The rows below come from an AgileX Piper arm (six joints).
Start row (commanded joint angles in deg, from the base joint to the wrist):
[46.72 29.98 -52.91 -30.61 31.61 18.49]
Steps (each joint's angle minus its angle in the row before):
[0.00 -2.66 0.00 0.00 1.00 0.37]
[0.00 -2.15 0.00 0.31 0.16 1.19]
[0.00 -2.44 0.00 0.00 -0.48 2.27]
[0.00 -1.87 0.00 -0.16 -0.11 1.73]
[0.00 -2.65 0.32 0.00 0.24 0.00]
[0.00 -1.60 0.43 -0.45 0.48 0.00]
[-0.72 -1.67 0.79 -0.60 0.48 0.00]
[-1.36 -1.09 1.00 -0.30 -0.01 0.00]
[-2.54 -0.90 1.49 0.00 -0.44 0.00]
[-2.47 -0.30 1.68 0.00 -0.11 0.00]
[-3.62 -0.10 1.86 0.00 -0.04 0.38]
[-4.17 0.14 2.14 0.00 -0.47 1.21]
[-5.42 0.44 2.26 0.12 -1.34 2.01]
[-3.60 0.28 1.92 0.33 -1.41 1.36]
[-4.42 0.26 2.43 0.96 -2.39 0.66]
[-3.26 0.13 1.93 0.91 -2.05 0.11]
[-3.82 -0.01 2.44 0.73 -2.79 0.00]
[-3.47 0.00 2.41 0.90 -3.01 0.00]
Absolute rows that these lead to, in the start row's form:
[46.72 27.32 -52.91 -30.61 32.61 18.86]
[46.72 25.17 -52.91 -30.30 32.77 20.05]
[46.72 22.73 -52.91 -30.30 32.29 22.32]
[46.72 20.86 -52.91 -30.46 32.18 24.05]
[46.72 18.21 -52.59 -30.46 32.42 24.05]
[46.72 16.61 -52.16 -30.91 32.90 24.05]
[46.00 14.94 -51.37 -31.51 33.38 24.05]
[44.64 13.85 -50.37 -31.81 33.37 24.05]
[42.10 12.95 -48.88 -31.81 32.93 24.05]
[39.63 12.65 -47.20 -31.81 32.82 24.05]
[36.01 12.55 -45.34 -31.81 32.78 24.43]
[31.84 12.69 -43.20 -31.81 32.31 25.64]
[26.42 13.13 -40.94 -31.69 30.97 27.65]
[22.82 13.41 -39.02 -31.36 29.56 29.01]
[18.40 13.67 -36.59 -30.40 27.17 29.67]
[15.14 13.80 -34.66 -29.49 25.12 29.78]
[11.32 13.79 -32.22 -28.76 22.33 29.78]
[7.85 13.79 -29.81 -27.86 19.32 29.78]

